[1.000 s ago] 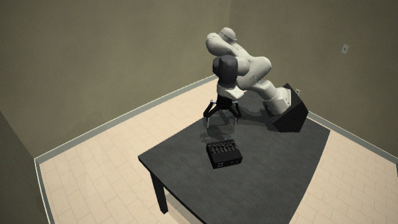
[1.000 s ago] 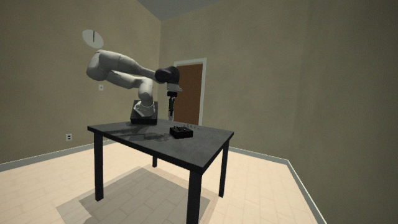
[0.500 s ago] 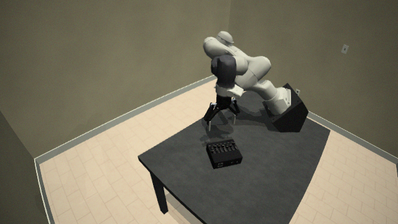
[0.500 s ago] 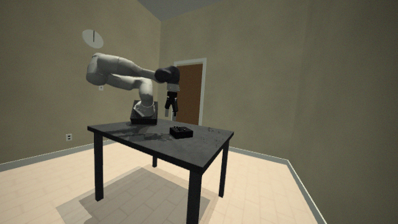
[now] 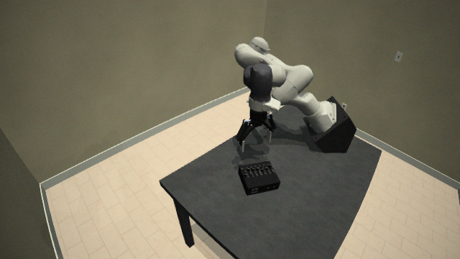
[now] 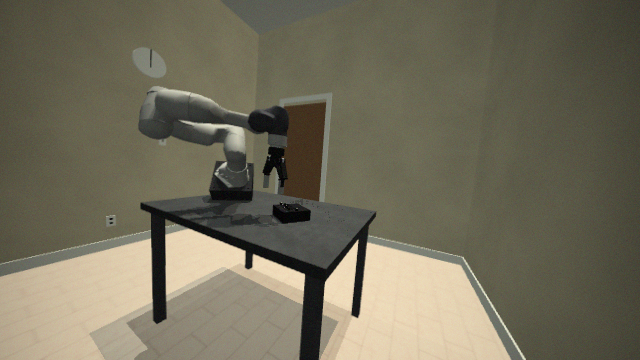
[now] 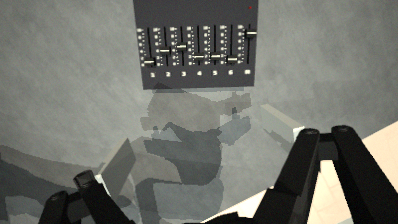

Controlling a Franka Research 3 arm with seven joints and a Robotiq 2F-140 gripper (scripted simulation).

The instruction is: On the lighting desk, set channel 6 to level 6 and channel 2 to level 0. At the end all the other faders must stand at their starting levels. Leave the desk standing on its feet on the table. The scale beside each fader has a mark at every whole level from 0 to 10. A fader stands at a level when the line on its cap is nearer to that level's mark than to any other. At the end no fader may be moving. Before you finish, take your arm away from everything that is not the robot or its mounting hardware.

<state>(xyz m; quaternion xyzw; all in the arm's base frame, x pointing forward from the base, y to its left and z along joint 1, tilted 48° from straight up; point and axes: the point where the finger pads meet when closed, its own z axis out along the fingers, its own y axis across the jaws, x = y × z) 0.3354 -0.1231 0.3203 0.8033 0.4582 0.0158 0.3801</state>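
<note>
Now: hand 90 mm above the channel 2 cap, 80 mm to the right of it and 40 mm short of it. Round my hand: channel 1 cap 90 mm to the left, 90 mm below, 10 mm ahead; then channel 6 cap 90 mm below, 80 mm ahead, 10 mm to the left.
</note>
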